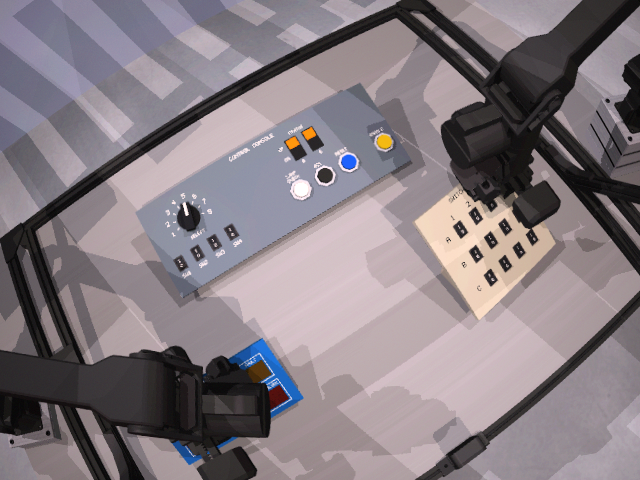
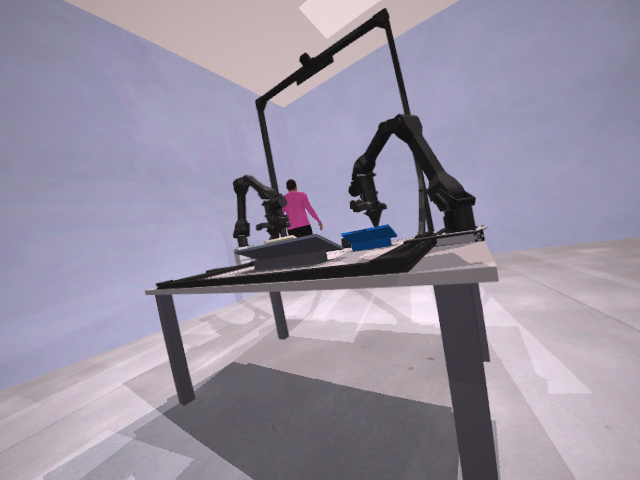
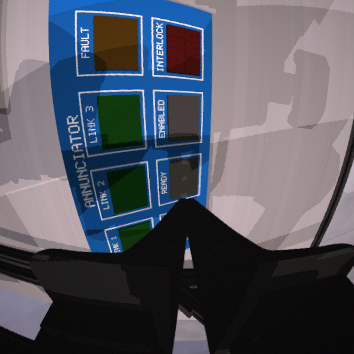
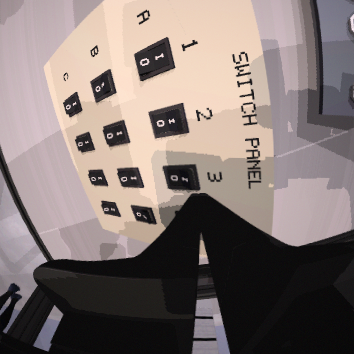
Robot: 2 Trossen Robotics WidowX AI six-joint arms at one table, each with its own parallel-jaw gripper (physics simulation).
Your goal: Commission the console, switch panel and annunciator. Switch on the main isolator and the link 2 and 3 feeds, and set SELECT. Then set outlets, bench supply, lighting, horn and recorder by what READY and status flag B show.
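Pixels of known places: left gripper, fingertip midpoint: (image 3: 185, 204); right gripper, fingertip midpoint: (image 4: 197, 199); left arm's base, link origin: (image 1: 25, 414) (image 2: 461, 230); right arm's base, link origin: (image 1: 635, 116) (image 2: 243, 247).
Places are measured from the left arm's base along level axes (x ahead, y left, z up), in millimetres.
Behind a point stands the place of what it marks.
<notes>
Grey console (image 1: 258, 191) {x 496, y 220, z 38 mm} has SELECT knob (image 1: 188, 215) {x 389, y 205, z 65 mm} with its pointer near 5. Status flags A (image 1: 295, 148) {x 569, y 265, z 50 mm} and B (image 1: 312, 138) {x 599, y 273, z 50 mm} show orange in their upper halves. Cream switch panel (image 1: 480, 304) {x 739, y -51, z 17 mm} (image 4: 215, 75) {x 747, y 75, z 81 mm} carries rows A to C; my right gripper (image 4: 197, 199) {x 812, y 80, z 73 mm} is shut and empty, its tips by the lower edge of rocker A3 (image 4: 181, 177) {x 800, y 69, z 69 mm}. A4 is mostly hidden. Blue annunciator (image 1: 283, 374) {x 451, y -52, z 29 mm} (image 2: 369, 238) {x 369, y -83, z 13 mm} (image 3: 62, 75) {x 396, y -22, z 52 mm} has READY (image 3: 184, 179) {x 344, y -102, z 20 mm} and ENABLED (image 3: 183, 118) {x 387, y -89, z 20 mm} grey, LINK 2 (image 3: 128, 190) {x 335, y -66, z 39 mm} dark green. My left gripper (image 3: 185, 204) {x 340, y -103, z 49 mm} (image 2: 376, 224) {x 340, y -103, z 49 mm} is shut and empty above it.
White, black and blue buttons (image 1: 300, 189) {x 556, y 202, z 35 mm} (image 1: 324, 175) {x 596, y 212, z 35 mm} (image 1: 348, 162) {x 637, y 221, z 35 mm} and yellow ENABLE button (image 1: 384, 142) {x 702, y 236, z 35 mm} are on the console. SW1 to SW4 sit near its lower left edge. Black frame rails (image 1: 217, 105) {x 468, y 465, z -20 mm} border the table. A person in pink (image 2: 297, 209) stands beyond it.
</notes>
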